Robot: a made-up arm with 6 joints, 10 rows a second.
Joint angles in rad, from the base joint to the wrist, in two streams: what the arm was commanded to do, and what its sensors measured. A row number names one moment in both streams.
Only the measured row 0 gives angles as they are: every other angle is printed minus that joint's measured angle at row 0.
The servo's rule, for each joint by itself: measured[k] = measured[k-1] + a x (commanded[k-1-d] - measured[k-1]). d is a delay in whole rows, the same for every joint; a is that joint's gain. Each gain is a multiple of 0.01, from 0.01 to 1. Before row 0 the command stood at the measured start. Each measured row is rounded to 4 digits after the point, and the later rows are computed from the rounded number. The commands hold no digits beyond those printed.
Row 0, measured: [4.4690 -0.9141 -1.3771 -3.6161 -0.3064 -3.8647]
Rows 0 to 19, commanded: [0.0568 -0.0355 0.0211 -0.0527 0.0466 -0.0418]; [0.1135 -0.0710 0.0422 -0.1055 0.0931 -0.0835]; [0.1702 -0.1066 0.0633 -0.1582 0.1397 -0.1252]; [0.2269 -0.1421 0.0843 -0.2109 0.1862 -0.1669]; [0.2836 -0.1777 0.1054 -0.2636 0.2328 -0.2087]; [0.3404 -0.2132 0.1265 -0.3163 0.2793 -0.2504]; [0.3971 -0.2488 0.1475 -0.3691 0.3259 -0.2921]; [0.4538 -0.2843 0.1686 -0.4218 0.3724 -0.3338]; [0.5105 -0.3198 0.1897 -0.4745 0.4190 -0.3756]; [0.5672 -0.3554 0.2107 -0.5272 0.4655 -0.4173]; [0.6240 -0.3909 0.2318 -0.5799 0.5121 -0.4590]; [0.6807 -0.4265 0.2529 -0.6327 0.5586 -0.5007]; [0.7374 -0.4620 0.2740 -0.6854 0.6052 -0.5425]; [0.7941 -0.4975 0.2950 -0.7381 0.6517 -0.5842]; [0.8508 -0.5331 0.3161 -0.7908 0.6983 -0.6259]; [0.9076 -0.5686 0.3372 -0.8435 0.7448 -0.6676]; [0.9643 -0.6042 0.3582 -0.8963 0.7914 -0.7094]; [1.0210 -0.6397 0.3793 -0.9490 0.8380 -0.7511]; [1.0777 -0.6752 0.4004 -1.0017 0.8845 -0.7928]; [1.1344 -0.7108 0.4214 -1.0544 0.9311 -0.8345]
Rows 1 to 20, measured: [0.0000 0.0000 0.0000 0.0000 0.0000 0.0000]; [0.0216 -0.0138 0.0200 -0.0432 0.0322 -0.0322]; [0.0565 -0.0361 0.0411 -0.0943 0.0742 -0.0717]; [0.0997 -0.0636 0.0622 -0.1467 0.1194 -0.1129]; [0.1480 -0.0942 0.0832 -0.1993 0.1655 -0.1545]; [0.1995 -0.1268 0.1043 -0.2520 0.2119 -0.1962]; [0.2530 -0.1605 0.1254 -0.3047 0.2584 -0.2379]; [0.3078 -0.1949 0.1464 -0.3575 0.3050 -0.2796]; [0.3633 -0.2298 0.1675 -0.4102 0.3515 -0.3213]; [0.4192 -0.2649 0.1886 -0.4629 0.3981 -0.3631]; [0.4754 -0.3002 0.2096 -0.5156 0.4446 -0.4048]; [0.5319 -0.3356 0.2307 -0.5683 0.4912 -0.4465]; [0.5884 -0.3711 0.2518 -0.6211 0.5377 -0.4882]; [0.6450 -0.4066 0.2729 -0.6738 0.5843 -0.5300]; [0.7017 -0.4421 0.2939 -0.7265 0.6308 -0.5717]; [0.7584 -0.4776 0.3150 -0.7792 0.6774 -0.6134]; [0.8151 -0.5131 0.3361 -0.8319 0.7239 -0.6551]; [0.8718 -0.5486 0.3571 -0.8847 0.7705 -0.6969]; [0.9285 -0.5841 0.3782 -0.9374 0.8171 -0.7386]; [0.9852 -0.6196 0.3993 -0.9901 0.8636 -0.7803]
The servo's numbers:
d 1
a 0.38 0.39 0.95 0.82 0.69 0.77

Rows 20 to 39, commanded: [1.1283 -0.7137 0.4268 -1.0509 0.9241 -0.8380]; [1.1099 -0.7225 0.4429 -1.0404 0.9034 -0.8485]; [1.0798 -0.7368 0.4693 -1.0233 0.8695 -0.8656]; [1.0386 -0.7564 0.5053 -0.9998 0.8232 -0.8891]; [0.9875 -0.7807 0.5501 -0.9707 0.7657 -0.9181]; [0.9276 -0.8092 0.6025 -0.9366 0.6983 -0.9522]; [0.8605 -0.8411 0.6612 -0.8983 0.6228 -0.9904]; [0.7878 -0.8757 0.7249 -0.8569 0.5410 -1.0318]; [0.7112 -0.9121 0.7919 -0.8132 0.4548 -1.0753]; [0.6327 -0.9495 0.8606 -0.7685 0.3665 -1.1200]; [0.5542 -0.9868 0.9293 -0.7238 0.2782 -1.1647]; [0.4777 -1.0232 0.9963 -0.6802 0.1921 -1.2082]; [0.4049 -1.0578 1.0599 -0.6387 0.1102 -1.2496]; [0.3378 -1.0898 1.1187 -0.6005 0.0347 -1.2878]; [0.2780 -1.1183 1.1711 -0.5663 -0.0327 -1.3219]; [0.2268 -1.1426 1.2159 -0.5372 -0.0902 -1.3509]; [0.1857 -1.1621 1.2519 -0.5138 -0.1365 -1.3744]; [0.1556 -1.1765 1.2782 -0.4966 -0.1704 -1.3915]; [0.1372 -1.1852 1.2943 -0.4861 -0.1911 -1.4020]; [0.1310 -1.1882 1.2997 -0.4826 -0.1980 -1.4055]
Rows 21 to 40, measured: [1.0419 -0.6552 0.4203 -1.0428 0.9102 -0.8220]; [1.0747 -0.6780 0.4265 -1.0494 0.9198 -0.8343]; [1.0881 -0.6954 0.4421 -1.0420 0.9085 -0.8452]; [1.0849 -0.7115 0.4679 -1.0267 0.8816 -0.8609]; [1.0673 -0.7290 0.5034 -1.0046 0.8413 -0.8826]; [1.0370 -0.7492 0.5478 -0.9768 0.7891 -0.9099]; [0.9954 -0.7726 0.5998 -0.9438 0.7264 -0.9425]; [0.9441 -0.7993 0.6581 -0.9065 0.6549 -0.9794]; [0.8847 -0.8291 0.7216 -0.8658 0.5763 -1.0197]; [0.8188 -0.8615 0.7884 -0.8227 0.4925 -1.0625]; [0.7481 -0.8958 0.8570 -0.7783 0.4056 -1.1068]; [0.6744 -0.9313 0.9257 -0.7336 0.3177 -1.1514]; [0.5997 -0.9671 0.9928 -0.6898 0.2310 -1.1951]; [0.5257 -1.0025 1.0565 -0.6479 0.1476 -1.2371]; [0.4543 -1.0365 1.1156 -0.6090 0.0697 -1.2761]; [0.3873 -1.0684 1.1683 -0.5740 -0.0010 -1.3114]; [0.3263 -1.0973 1.2135 -0.5438 -0.0625 -1.3418]; [0.2729 -1.1226 1.2500 -0.5192 -0.1136 -1.3669]; [0.2283 -1.1436 1.2768 -0.5007 -0.1528 -1.3858]; [0.1937 -1.1598 1.2934 -0.4887 -0.1792 -1.3983]
